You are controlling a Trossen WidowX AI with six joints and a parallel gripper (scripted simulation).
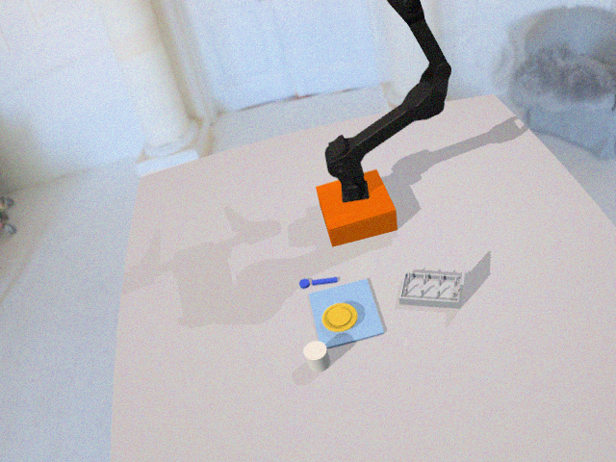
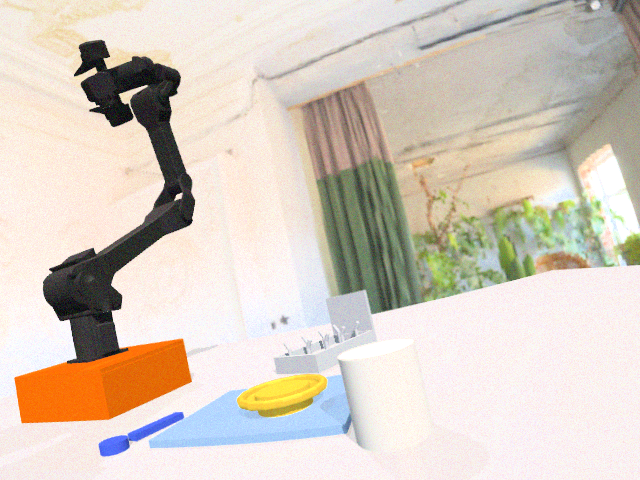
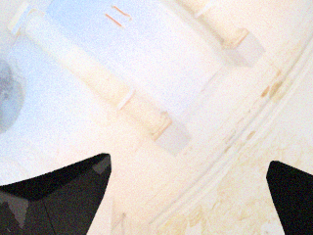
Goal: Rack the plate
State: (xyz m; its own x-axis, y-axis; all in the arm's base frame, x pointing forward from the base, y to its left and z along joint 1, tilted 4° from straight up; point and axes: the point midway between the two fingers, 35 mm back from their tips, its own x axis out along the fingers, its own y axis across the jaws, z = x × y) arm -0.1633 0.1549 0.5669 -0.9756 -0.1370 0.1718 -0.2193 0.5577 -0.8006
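The yellow plate lies 520 mm ahead of my gripper tip, 170 mm to the right of it and 630 mm below it. Also, from my gripper tip: white cylinder cup: 610 mm ahead, 210 mm to the right, 620 mm below; then blue spoon: 400 mm ahead, 230 mm to the right, 640 mm below; then grey dish rack: 470 mm ahead, 30 mm to the left, 620 mm below.
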